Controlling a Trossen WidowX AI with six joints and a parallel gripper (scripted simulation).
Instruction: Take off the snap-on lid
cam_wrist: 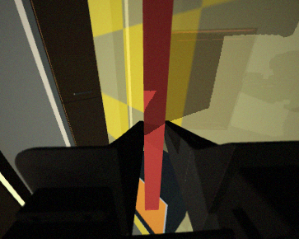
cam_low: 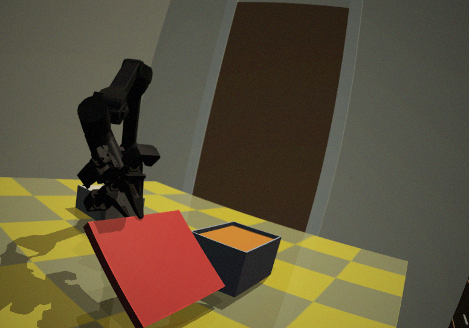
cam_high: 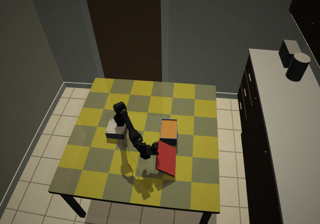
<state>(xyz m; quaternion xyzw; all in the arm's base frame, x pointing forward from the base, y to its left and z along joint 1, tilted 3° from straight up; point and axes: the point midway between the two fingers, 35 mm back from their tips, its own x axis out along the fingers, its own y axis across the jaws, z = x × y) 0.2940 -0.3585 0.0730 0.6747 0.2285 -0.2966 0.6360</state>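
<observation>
My gripper tip is now 6 cm short of the red lid, 5 cm above it and 1 cm to the left of it. Also, from my gripper tip: storage box 27 cm to the left, 10 cm ahead, 9 cm below.
</observation>
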